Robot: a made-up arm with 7 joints. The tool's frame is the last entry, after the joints. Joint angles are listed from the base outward.
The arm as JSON. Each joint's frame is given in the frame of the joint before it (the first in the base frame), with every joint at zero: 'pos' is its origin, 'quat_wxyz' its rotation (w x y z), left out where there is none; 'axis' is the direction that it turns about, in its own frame. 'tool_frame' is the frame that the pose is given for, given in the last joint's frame.
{
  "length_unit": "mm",
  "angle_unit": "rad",
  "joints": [
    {
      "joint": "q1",
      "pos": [
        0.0,
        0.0,
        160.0
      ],
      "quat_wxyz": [
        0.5,
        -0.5,
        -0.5,
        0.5
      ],
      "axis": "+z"
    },
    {
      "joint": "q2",
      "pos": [
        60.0,
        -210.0,
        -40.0
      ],
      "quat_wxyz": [
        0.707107,
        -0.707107,
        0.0,
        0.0
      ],
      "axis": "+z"
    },
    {
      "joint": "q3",
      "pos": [
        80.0,
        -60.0,
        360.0
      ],
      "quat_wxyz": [
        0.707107,
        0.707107,
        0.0,
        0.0
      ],
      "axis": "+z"
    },
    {
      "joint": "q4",
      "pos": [
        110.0,
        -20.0,
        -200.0
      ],
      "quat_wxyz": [
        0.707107,
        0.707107,
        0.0,
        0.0
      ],
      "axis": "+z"
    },
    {
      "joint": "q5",
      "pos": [
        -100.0,
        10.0,
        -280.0
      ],
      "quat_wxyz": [
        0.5,
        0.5,
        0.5,
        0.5
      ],
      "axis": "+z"
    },
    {
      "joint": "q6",
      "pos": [
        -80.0,
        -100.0,
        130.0
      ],
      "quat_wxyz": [
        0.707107,
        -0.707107,
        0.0,
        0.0
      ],
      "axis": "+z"
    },
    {
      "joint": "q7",
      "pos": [
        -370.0,
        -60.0,
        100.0
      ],
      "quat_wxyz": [
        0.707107,
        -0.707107,
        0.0,
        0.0
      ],
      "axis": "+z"
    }
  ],
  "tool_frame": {
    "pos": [
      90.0,
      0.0,
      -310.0
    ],
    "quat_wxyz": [
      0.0,
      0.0,
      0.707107,
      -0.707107
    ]
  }
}
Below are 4 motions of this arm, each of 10 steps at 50 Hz.
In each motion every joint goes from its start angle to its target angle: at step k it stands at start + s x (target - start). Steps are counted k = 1, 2, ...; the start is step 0. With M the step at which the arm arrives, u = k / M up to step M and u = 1 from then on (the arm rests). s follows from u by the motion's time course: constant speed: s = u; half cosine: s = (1 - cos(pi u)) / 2; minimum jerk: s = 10 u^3 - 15 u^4 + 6 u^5.
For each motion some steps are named. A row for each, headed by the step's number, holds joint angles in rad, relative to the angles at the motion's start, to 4 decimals.
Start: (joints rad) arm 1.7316 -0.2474 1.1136 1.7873 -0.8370 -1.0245 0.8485
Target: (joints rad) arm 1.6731 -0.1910 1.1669 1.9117 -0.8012 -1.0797 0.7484
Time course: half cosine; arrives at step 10
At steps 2, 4, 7, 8, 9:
2: -0.0056 0.0054 0.0051 0.0119 0.0034 -0.0053 -0.0096
4: -0.0202 0.0195 0.0184 0.0430 0.0124 -0.0191 -0.0346
7: -0.0464 0.0448 0.0423 0.0988 0.0284 -0.0438 -0.0795
8: -0.0529 0.0510 0.0482 0.1125 0.0324 -0.0499 -0.0905
9: -0.0571 0.0550 0.0520 0.1214 0.0349 -0.0538 -0.0977

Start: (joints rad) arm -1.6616 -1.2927 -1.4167 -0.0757 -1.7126 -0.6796 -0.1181
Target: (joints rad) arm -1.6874 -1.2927 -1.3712 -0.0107 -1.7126 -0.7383 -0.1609
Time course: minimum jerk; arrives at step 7
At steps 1, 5, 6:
1: -0.0006 0.0000 0.0011 0.0015 0.0000 -0.0014 -0.0010
5: -0.0221 0.0000 0.0389 0.0556 0.0000 -0.0502 -0.0366
6: -0.0252 0.0000 0.0444 0.0635 0.0000 -0.0573 -0.0418

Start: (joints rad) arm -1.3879 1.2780 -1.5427 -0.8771 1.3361 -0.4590 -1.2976
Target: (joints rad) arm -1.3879 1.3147 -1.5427 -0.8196 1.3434 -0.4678 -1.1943
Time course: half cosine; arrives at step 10
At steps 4, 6, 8, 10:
4: 0.0000 0.0127 0.0000 0.0199 0.0025 -0.0030 0.0357
6: 0.0000 0.0240 0.0000 0.0376 0.0048 -0.0058 0.0676
8: 0.0000 0.0332 0.0000 0.0520 0.0066 -0.0080 0.0934
10: 0.0000 0.0367 0.0000 0.0575 0.0073 -0.0088 0.1033

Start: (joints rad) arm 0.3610 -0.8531 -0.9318 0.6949 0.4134 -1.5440 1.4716
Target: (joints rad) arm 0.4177 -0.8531 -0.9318 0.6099 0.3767 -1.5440 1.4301
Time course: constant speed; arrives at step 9
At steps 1, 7, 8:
1: 0.0063 0.0000 0.0000 -0.0094 -0.0041 0.0000 -0.0046
7: 0.0441 0.0000 0.0000 -0.0661 -0.0285 0.0000 -0.0323
8: 0.0504 0.0000 0.0000 -0.0756 -0.0326 0.0000 -0.0369

